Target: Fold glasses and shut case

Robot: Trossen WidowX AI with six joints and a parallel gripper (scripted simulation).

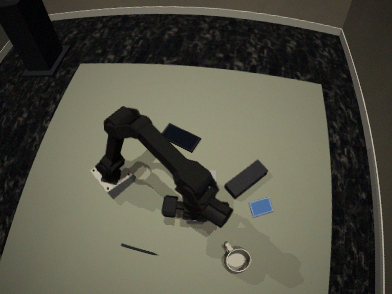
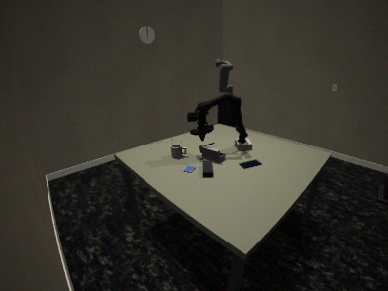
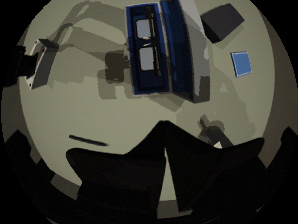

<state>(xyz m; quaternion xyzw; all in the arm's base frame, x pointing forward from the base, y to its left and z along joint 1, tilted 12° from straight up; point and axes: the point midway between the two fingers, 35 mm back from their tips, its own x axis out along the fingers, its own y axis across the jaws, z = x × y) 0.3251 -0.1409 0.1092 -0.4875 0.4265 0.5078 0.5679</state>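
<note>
The grey lid is 100 mm to the left of my hand, 80 mm below it and 30 mm ahead of it. Also, from my hand: glasses case 110 mm below, 100 mm to the left, 10 mm ahead; blue card 220 mm ahead, 150 mm below, 100 mm to the left; mug 150 mm ahead, 120 mm to the right, 120 mm below.
</note>
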